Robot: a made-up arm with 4 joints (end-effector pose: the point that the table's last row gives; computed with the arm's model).
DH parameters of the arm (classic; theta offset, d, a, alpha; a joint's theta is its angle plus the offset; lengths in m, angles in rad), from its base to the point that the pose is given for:
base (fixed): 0 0.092 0 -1.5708
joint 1: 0 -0.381 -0.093 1.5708
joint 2: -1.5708 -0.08 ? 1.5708
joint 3: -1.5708 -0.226 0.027 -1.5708
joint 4: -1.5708 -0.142 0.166 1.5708
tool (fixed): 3.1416 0.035 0 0
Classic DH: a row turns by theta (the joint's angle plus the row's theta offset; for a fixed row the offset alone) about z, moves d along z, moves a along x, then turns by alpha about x.
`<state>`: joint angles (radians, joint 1 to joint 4).
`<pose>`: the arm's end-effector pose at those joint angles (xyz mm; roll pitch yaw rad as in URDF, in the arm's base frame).
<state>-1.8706 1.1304 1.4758 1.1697</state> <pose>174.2 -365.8 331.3 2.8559 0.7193 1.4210</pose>
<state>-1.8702 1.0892 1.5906 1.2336</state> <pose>149.2 -379.5 349.6 2.7205 0.7037 1.2791</pose>
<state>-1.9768 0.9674 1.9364 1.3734</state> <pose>36.3 -424.5 380.3 2.3425 0.4691 0.8689</pose>
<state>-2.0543 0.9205 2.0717 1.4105</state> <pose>-18.0 -441.5 375.0 2.2416 0.3091 0.7528</pose>
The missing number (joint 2, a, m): 0.086
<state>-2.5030 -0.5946 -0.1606 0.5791</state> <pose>85.0 -362.4 209.1 2.9388 0.0497 -2.5688</pose>
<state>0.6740 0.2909 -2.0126 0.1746</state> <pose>34.0 -486.9 138.4 2.1189 0.7409 0.1799</pose>
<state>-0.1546 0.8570 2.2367 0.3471</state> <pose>129.8 -476.9 -50.1 -2.3485 0.1445 1.1090</pose>
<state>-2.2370 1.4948 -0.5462 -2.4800</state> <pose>19.4 -2.8 11.9 -1.4383 -0.0272 -0.8676</pose>
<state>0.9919 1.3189 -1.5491 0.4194</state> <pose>18.8 -327.8 174.0 2.4222 0.5419 1.1530</pose>
